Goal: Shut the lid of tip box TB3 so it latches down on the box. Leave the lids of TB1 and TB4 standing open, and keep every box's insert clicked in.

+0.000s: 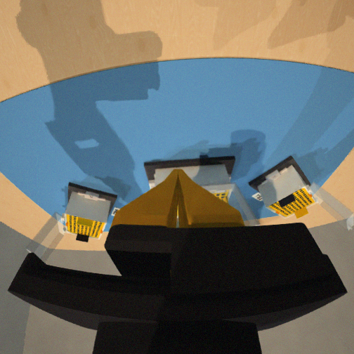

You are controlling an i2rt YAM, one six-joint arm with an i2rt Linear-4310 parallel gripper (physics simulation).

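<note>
My gripper (177, 175) is shut and empty, its gold fingertips over the middle box, which I take to be TB3 (210, 173). The fingers hide much of that box and its yellow insert (223, 194). Its clear lid (245, 202) shows partly at the right; its exact angle and any contact with the fingers cannot be told. The left box, TB4 (88, 205), has a yellow insert (92, 230) and its clear lid (45, 238) stands open outward. The right box, TB1 (285, 187), has a yellow insert (303, 197) and its clear lid (331, 200) stands open outward.
The boxes stand on a blue mat (200, 100) with a curved edge, on a light wooden table (200, 30). The arm's shadow falls across the mat at the left. A grey surface (60, 305) shows below the table's near edge.
</note>
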